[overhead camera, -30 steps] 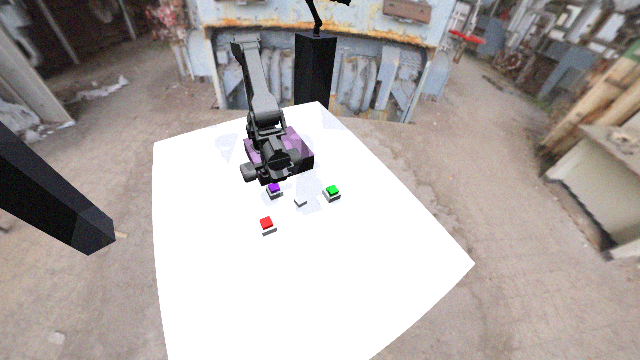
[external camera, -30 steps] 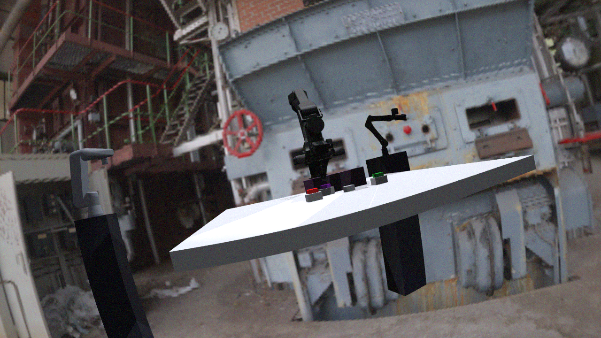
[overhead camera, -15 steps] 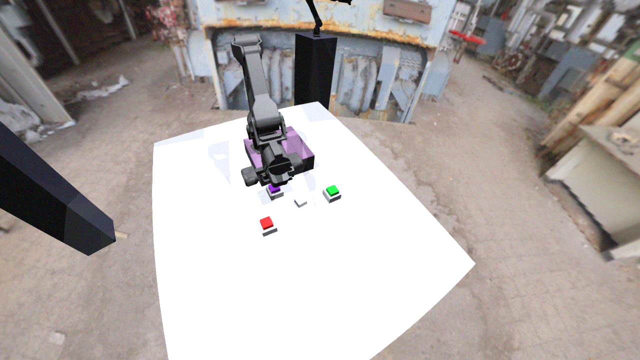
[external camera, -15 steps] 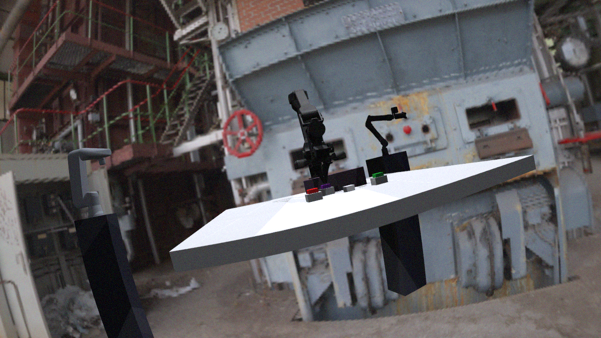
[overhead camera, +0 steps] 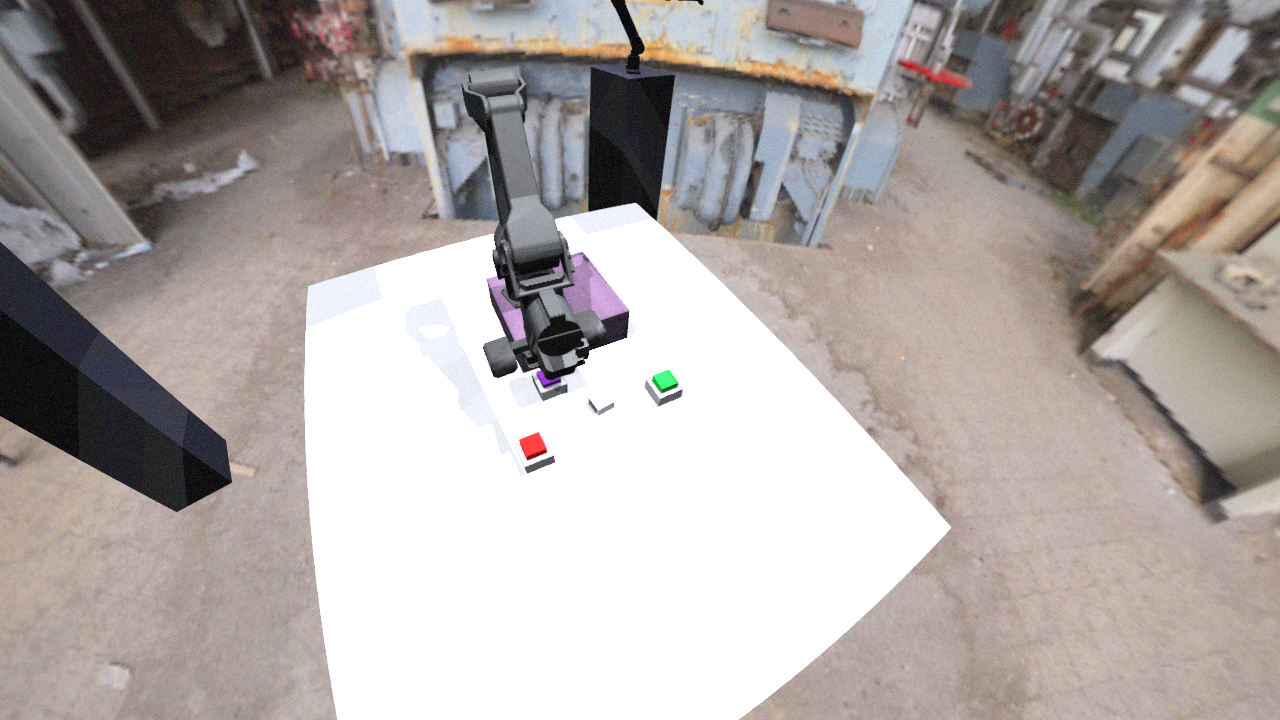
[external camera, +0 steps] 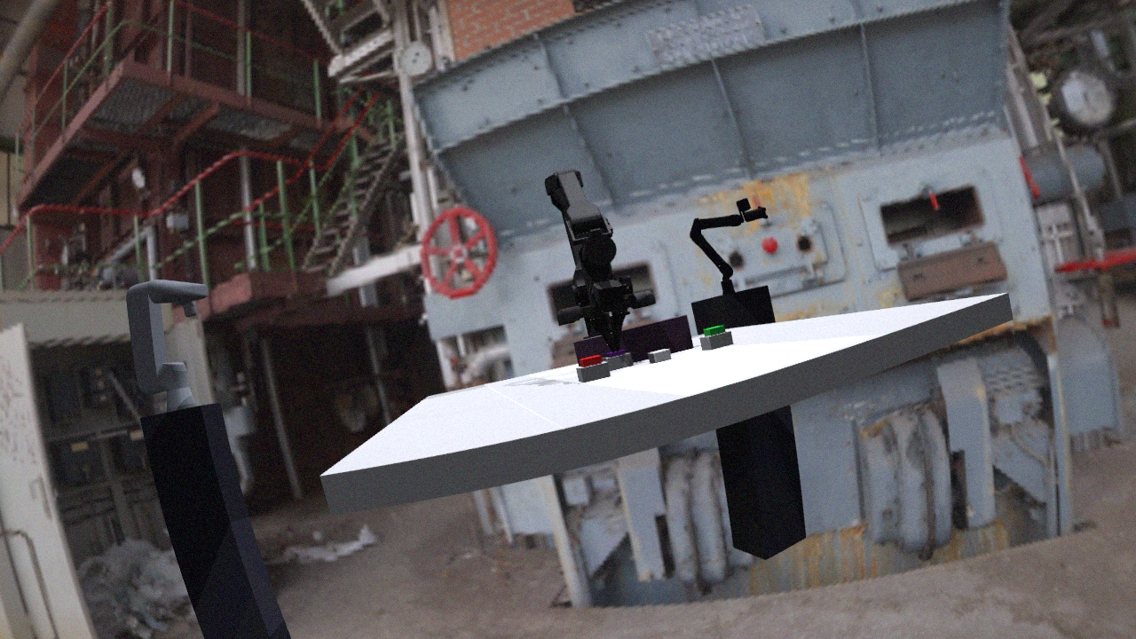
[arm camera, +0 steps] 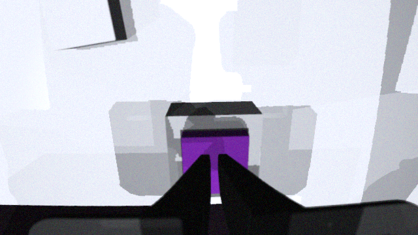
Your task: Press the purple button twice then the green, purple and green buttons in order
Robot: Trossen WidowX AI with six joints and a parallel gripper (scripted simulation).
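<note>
Now: gripper tip 10 mm above the purple button. Round my gripper tip: green button (150 mm to the left, 130 mm ahead); then white block (80 mm ahead, 50 mm to the left, 20 mm below); then red button (100 mm ahead, 90 mm to the right).
</note>
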